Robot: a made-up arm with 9 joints. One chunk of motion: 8 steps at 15 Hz.
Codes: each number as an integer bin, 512 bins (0 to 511) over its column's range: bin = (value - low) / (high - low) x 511, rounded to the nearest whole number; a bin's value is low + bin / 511 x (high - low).
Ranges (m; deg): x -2.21..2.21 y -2.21..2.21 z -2.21..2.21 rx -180..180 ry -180..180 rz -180..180
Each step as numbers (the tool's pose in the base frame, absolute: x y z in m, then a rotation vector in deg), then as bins.
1 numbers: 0.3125 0.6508 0.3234 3.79 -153.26 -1.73
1 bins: 292 331 293 261 38 253
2 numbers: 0.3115 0.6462 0.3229 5.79 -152.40 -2.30
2 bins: 292 330 293 264 39 252
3 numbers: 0.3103 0.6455 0.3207 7.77 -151.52 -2.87
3 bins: 291 330 293 267 40 251
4 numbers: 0.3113 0.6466 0.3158 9.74 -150.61 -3.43
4 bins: 291 330 292 269 42 251
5 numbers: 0.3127 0.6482 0.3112 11.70 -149.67 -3.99
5 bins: 292 330 291 272 43 250
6 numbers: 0.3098 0.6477 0.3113 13.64 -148.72 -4.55
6 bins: 291 330 291 275 44 249
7 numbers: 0.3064 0.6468 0.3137 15.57 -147.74 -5.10
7 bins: 291 330 292 278 46 248
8 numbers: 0.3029 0.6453 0.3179 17.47 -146.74 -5.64
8 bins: 291 330 292 280 47 247
